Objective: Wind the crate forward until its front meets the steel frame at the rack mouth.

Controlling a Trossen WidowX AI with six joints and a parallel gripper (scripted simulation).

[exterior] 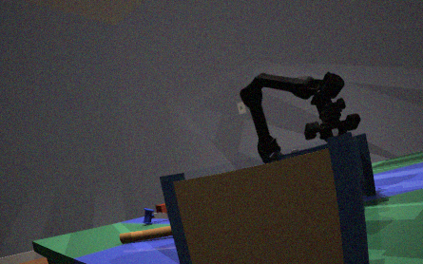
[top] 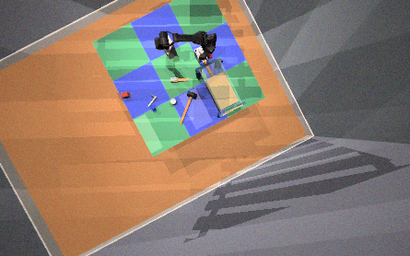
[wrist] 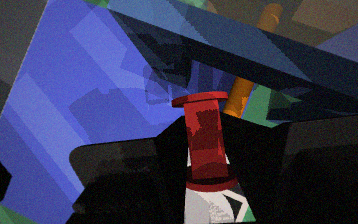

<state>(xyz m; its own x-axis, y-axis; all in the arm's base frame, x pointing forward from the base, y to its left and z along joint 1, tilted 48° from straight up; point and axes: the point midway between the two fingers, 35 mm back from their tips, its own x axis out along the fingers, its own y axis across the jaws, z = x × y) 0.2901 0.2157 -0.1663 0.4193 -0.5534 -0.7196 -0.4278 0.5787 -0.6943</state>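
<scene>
Now: gripper tip 12 cm past the winch, 4 cm to the left of it and 10 cm above it. Also, from my gripper tip: blue-framed guard cubby 29 cm ahead, 6 cm to the right, 5 cm below; then red grip 1 cm behind, 1 cm to the right; then blue piece 9 cm ahead, 71 cm to the right, 10 cm below.
</scene>
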